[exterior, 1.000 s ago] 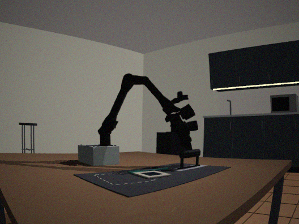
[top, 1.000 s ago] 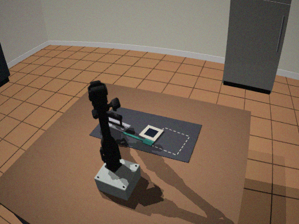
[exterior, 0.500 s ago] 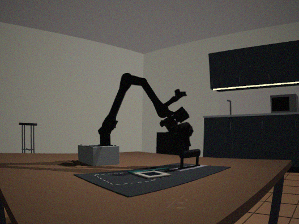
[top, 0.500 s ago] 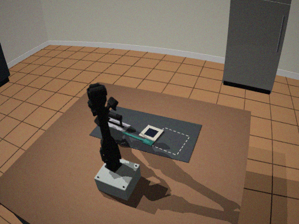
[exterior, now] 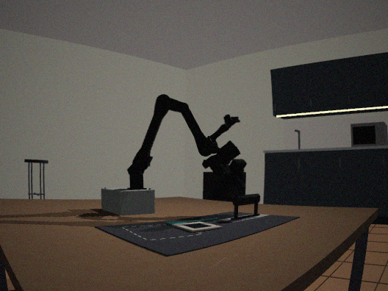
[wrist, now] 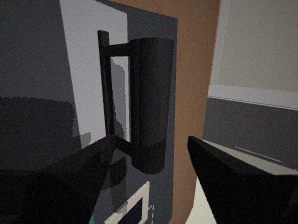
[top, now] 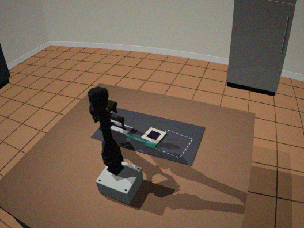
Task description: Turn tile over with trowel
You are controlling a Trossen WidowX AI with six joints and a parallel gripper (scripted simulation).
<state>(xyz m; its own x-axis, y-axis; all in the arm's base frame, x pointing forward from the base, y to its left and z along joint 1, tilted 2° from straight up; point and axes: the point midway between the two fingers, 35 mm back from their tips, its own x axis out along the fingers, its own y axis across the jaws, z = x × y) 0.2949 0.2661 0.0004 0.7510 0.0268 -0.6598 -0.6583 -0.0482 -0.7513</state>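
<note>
Now: gripper tip 190 mm to the left of the dark mat, 110 mm above it and 70 mm short of it. From my gripper tip the other things lie so: teal trowel 210 mm to the right, 80 mm below, 20 mm behind; tan square tile 240 mm to the right, 80 mm below, 60 mm ahead.
</note>
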